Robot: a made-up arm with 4 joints. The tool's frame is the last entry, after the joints.
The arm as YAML. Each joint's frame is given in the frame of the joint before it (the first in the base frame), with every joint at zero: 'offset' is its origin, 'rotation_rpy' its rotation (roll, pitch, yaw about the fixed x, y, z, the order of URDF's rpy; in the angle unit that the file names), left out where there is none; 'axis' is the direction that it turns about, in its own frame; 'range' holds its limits. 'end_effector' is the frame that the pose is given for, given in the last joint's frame.
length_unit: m
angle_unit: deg
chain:
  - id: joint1
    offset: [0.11, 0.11, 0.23]
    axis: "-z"
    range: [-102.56, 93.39]
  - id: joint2
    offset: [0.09, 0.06, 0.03]
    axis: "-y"
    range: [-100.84, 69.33]
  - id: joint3
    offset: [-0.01, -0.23, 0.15]
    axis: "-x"
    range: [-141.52, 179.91]
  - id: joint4
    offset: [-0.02, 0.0, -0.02]
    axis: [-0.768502, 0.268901, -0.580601]
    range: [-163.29, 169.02]
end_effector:
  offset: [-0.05, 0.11, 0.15]
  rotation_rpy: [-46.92, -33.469, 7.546]
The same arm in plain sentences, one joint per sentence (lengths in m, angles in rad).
The arm has four revolute joints in a row. What follows holds with every joint at zero, and every direction is one of the base frame's. Joint 1 is mounted 0.1100 m along +x and 0.1100 m along +y and 0.2300 m along +z from the base frame's origin and rotates about -z, from -1.7900 to 1.6300 rad. Joint 2 is mounted 0.0900 m along +x and 0.0600 m along +y and 0.0300 m along +z from joint 1 and rotates about -y, from -1.7600 to 1.2100 rad. Joint 3 is mounted 0.0100 m along -x and 0.2300 m along -y and 0.1500 m along +z from joint 2 and rotates about -x, from -2.4700 to 3.1400 rad. Joint 4 is mounted 0.0200 m along -x and 0.0200 m along -z from joint 3 and rotates about the direction (-0.768502, 0.268901, -0.580601), from -2.8499 to 2.9500 rad. The tool frame, which is the frame that the pose is given for, is mounted 0.0500 m along -x and 0.1100 m along +y and 0.1500 m along +z from joint 4; its axes are the base frame's turned by roll -0.8189, pitch -0.5841 and yaw 0.1317 rad (as in URDF: about the fixed x, then y, then z).
